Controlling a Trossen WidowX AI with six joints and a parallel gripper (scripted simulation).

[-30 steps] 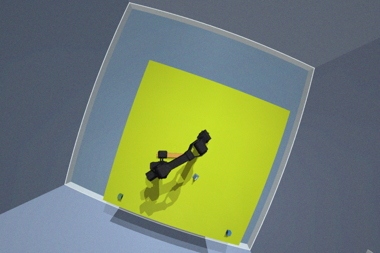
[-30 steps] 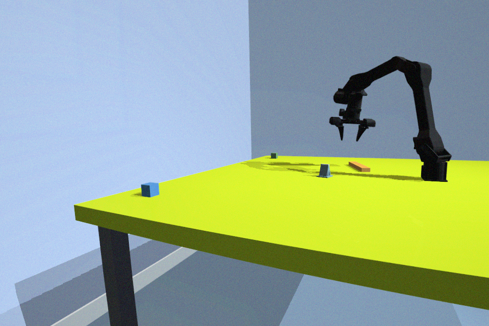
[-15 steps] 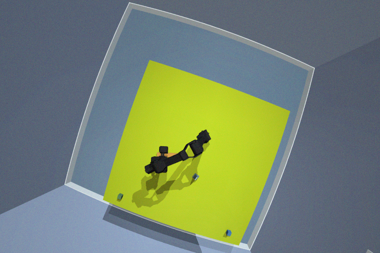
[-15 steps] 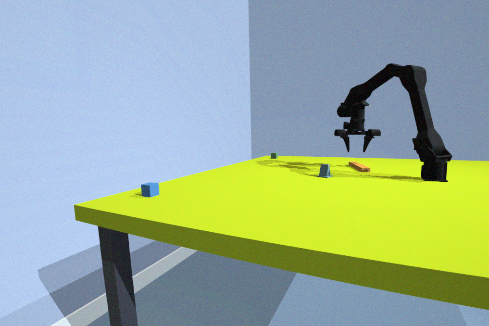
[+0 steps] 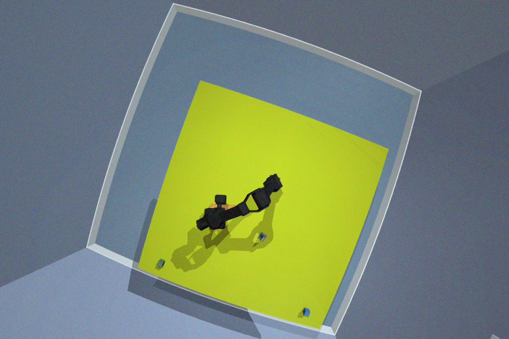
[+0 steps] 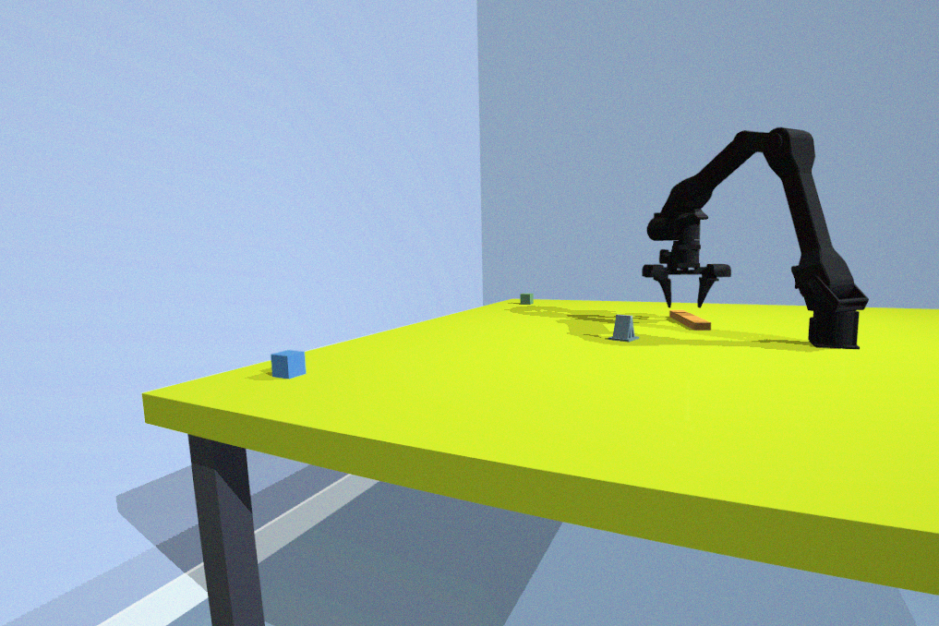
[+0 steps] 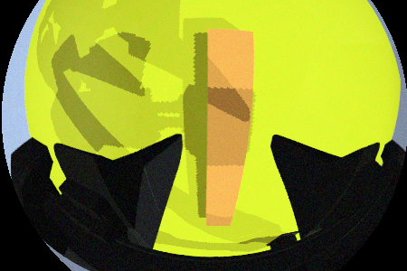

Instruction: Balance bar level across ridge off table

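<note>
The orange bar is 10 mm behind my gripper tip, 30 mm to the left of it and 20 mm below it. The rest, counted from my gripper tip: green cube: 480 mm ahead, 260 mm to the right, 10 mm below; blue cube: 480 mm ahead, 740 mm to the left, 10 mm below.
</note>
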